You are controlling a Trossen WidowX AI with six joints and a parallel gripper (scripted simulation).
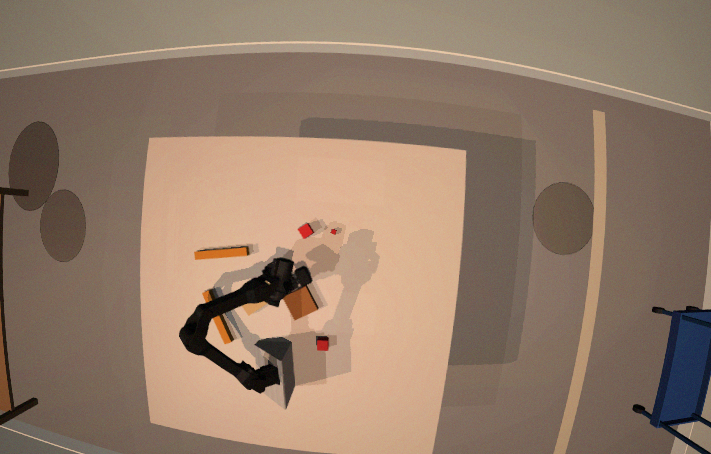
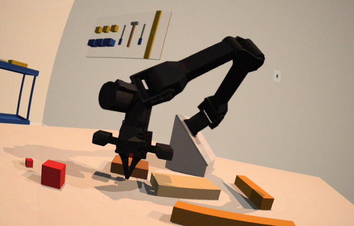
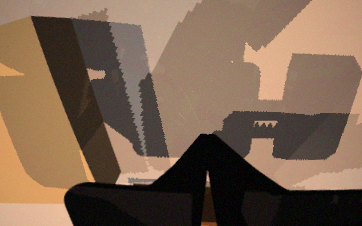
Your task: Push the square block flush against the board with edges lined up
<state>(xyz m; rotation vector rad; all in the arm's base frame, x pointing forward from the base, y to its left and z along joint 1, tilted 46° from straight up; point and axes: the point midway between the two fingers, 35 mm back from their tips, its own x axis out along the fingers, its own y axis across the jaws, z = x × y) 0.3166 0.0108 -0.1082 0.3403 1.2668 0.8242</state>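
Right now the square block is 8 cm behind my gripper tip, 3 cm to the right of it and 1 cm above it. From my gripper tip the other things lie so: tiny red cube: 18 cm to the right, 17 cm ahead.
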